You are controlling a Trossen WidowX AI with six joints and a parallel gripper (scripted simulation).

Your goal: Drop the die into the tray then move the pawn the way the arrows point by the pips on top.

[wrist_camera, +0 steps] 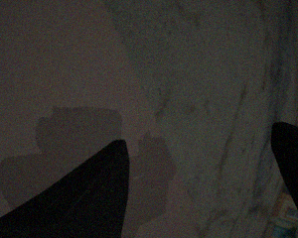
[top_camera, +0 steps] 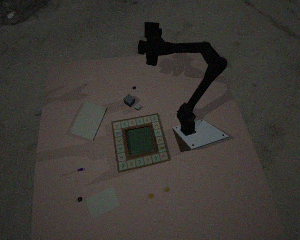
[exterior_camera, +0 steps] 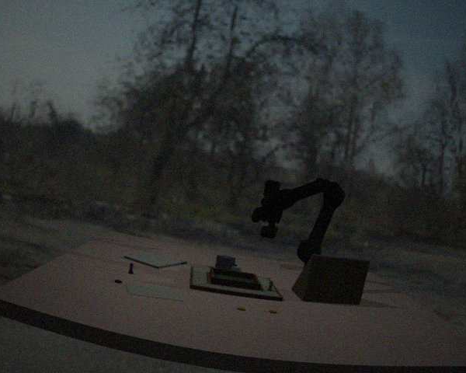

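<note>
My gripper tip is now 30 cm to the right of the white die, 20 cm short of it and 15 cm above it. Also, from my gripper tip: green dice tray (51 cm to the left, 24 cm ahead, 15 cm below); yellow pawn (58 cm to the left, 13 cm below, 13 cm ahead); purple piece (58 cm ahead, 57 cm to the left, 14 cm below).
</note>
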